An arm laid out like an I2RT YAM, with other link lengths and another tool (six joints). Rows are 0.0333 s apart.
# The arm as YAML. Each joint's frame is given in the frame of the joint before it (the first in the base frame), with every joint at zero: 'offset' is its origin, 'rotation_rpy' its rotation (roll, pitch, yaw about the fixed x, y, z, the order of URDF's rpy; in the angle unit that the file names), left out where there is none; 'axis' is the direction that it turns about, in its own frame. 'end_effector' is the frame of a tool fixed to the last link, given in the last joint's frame.
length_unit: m
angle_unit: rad
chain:
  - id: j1
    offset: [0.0, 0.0, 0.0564]
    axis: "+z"
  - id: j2
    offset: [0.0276, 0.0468, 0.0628]
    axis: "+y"
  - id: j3
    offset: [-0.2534, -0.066, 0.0]
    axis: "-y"
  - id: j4
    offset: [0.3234, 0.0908, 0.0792]
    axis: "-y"
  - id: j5
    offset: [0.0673, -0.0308, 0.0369]
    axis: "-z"
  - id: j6
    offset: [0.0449, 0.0, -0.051]
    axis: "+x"
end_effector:
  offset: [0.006, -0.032, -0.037]
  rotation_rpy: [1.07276, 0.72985, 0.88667]
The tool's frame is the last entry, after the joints.
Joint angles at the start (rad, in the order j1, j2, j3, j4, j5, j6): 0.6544 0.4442 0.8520 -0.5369 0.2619 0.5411
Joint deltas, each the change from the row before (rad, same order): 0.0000 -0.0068 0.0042 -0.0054 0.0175 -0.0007; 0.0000 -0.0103 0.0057 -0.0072 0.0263 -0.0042; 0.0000 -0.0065 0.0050 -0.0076 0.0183 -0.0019; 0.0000 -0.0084 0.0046 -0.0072 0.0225 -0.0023; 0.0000 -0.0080 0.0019 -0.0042 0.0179 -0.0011; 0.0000 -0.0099 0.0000 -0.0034 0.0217 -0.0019
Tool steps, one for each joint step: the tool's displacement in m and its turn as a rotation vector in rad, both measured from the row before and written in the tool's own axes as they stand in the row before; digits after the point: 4 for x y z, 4 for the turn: -0.0031 0.0010 -0.0015 0.0007 -0.0183 0.0006; -0.0048 0.0014 -0.0021 -0.0006 -0.0276 -0.0016; -0.0035 0.0009 -0.0016 0.0017 -0.0185 -0.0017; -0.0040 0.0008 -0.0017 0.0016 -0.0231 -0.0013; -0.0031 0.0003 -0.0014 0.0010 -0.0187 0.0005; -0.0033 -0.0001 -0.0014 0.0013 -0.0225 -0.0002
